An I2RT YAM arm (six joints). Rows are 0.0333 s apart.
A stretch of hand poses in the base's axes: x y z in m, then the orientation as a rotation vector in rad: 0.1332, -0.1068, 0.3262, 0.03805, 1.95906, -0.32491; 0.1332, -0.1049, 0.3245, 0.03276, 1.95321, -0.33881; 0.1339, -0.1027, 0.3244, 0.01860, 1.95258, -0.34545; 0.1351, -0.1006, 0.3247, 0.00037, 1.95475, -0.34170; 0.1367, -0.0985, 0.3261, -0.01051, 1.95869, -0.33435; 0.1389, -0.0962, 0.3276, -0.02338, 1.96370, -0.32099; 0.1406, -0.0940, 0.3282, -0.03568, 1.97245, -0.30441; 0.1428, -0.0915, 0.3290, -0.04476, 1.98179, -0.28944; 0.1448, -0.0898, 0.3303, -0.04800, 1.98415, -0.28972
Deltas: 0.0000, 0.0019, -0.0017, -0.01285, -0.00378, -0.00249; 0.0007, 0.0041, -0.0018, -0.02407, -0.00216, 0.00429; 0.0019, 0.0062, -0.0015, -0.02959, 0.00164, 0.01864; 0.0035, 0.0083, -0.0001, -0.02898, 0.00603, 0.02941; 0.0057, 0.0106, 0.0014, -0.02498, 0.01116, 0.04433; 0.0074, 0.0128, 0.0020, -0.01800, 0.01969, 0.06004; 0.0096, 0.0153, 0.0028, -0.01059, 0.02865, 0.07264; 0.0116, 0.0170, 0.0041, -0.01197, 0.03141, 0.07455
